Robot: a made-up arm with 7 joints.
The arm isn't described. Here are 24 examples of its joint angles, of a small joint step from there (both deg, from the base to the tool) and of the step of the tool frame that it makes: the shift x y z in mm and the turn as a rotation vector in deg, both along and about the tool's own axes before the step.
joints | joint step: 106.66 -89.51 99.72 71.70 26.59 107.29 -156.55 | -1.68 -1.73 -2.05 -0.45 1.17 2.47 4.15
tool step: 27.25 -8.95 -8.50 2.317 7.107 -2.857
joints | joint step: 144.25 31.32 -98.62 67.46 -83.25 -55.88 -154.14 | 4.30 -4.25 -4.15 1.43 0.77 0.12 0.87
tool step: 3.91 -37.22 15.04 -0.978 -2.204 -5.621
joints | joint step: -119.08 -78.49 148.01 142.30 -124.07 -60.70 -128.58 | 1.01 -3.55 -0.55 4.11 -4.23 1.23 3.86
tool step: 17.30 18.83 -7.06 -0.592 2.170 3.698
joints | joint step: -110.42 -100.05 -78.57 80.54 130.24 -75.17 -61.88 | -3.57 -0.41 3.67 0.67 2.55 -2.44 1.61
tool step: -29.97 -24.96 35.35 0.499 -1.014 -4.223
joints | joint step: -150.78 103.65 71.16 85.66 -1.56 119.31 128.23 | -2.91 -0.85 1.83 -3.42 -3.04 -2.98 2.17
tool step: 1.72 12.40 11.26 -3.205 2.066 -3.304
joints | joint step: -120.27 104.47 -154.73 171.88 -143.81 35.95 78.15 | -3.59 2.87 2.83 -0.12 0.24 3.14 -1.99
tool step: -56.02 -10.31 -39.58 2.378 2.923 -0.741
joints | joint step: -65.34 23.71 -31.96 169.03 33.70 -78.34 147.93 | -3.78 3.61 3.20 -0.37 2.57 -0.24 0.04
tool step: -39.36 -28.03 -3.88 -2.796 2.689 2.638
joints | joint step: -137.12 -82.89 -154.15 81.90 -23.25 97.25 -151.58 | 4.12 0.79 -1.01 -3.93 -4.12 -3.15 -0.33
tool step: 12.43 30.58 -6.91 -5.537 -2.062 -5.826
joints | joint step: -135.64 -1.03 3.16 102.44 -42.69 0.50 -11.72 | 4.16 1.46 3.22 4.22 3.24 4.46 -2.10
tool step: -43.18 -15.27 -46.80 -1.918 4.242 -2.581
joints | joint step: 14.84 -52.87 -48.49 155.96 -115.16 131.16 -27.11 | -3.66 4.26 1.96 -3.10 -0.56 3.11 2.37
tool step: -5.90 -48.75 53.90 4.586 2.481 1.051
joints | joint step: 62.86 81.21 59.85 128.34 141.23 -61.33 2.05 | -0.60 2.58 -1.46 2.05 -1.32 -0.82 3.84
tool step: 7.93 -20.49 -30.88 1.501 4.819 -4.393
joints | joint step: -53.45 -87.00 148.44 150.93 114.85 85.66 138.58 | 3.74 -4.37 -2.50 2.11 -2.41 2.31 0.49
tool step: 14.57 18.05 -79.10 -3.894 8.236 2.254
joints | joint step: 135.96 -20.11 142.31 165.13 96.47 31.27 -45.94 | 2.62 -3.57 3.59 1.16 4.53 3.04 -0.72
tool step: 66.41 9.23 10.54 -0.418 3.008 -11.177
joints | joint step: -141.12 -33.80 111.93 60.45 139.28 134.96 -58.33 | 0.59 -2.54 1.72 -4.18 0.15 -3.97 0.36
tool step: -1.52 11.69 60.05 5.917 6.120 2.571
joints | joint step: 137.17 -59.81 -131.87 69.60 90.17 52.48 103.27 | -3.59 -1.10 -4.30 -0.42 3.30 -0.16 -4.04
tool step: -16.70 -71.92 40.63 0.490 -6.567 -5.636
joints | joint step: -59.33 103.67 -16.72 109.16 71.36 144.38 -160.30 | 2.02 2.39 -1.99 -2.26 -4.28 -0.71 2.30
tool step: 39.20 -42.09 4.23 5.860 5.282 -7.594
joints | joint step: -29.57 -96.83 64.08 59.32 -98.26 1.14 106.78 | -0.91 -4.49 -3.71 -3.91 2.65 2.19 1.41
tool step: 4.74 37.40 22.62 7.445 0.351 3.421
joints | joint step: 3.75 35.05 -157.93 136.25 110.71 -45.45 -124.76 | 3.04 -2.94 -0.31 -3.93 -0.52 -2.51 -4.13
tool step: 59.47 5.61 19.93 -0.301 -9.817 0.682
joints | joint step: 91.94 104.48 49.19 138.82 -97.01 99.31 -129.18 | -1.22 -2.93 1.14 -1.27 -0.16 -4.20 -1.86
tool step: 5.95 -36.19 25.42 4.880 -3.215 1.508
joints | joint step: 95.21 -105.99 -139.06 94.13 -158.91 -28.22 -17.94 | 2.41 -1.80 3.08 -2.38 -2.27 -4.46 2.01
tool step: -27.20 27.85 -41.09 -2.386 7.976 6.034
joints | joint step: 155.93 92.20 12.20 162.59 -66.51 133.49 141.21 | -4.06 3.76 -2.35 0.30 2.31 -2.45 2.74
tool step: 69.94 18.02 -20.11 2.217 2.338 1.865
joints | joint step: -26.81 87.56 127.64 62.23 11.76 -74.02 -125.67 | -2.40 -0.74 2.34 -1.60 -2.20 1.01 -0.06
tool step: -30.43 15.29 -5.59 -0.754 3.716 3.782
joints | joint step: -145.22 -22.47 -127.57 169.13 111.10 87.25 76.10 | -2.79 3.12 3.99 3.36 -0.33 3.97 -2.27
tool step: 72.21 49.65 13.78 2.944 -6.458 8.142
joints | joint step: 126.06 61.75 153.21 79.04 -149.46 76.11 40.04 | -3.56 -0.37 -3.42 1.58 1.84 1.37 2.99
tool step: 52.24 29.78 6.31 4.775 -4.600 0.416
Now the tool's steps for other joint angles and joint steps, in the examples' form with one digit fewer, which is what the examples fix.
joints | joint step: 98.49 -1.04 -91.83 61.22 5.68 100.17 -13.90 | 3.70 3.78 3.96 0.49 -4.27 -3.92 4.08
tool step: 5.9 -52.7 -39.1 9.20 1.63 8.40
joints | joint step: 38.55 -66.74 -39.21 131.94 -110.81 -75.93 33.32 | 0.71 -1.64 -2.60 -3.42 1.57 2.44 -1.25
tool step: 11.5 -16.3 18.5 4.41 -1.43 -1.24
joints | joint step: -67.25 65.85 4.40 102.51 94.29 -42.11 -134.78 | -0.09 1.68 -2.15 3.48 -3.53 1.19 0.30
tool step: -6.4 28.6 -0.2 1.04 1.02 4.06
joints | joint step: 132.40 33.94 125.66 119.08 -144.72 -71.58 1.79 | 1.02 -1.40 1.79 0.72 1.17 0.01 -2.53
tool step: 1.4 27.0 -7.2 -1.08 -0.45 4.66
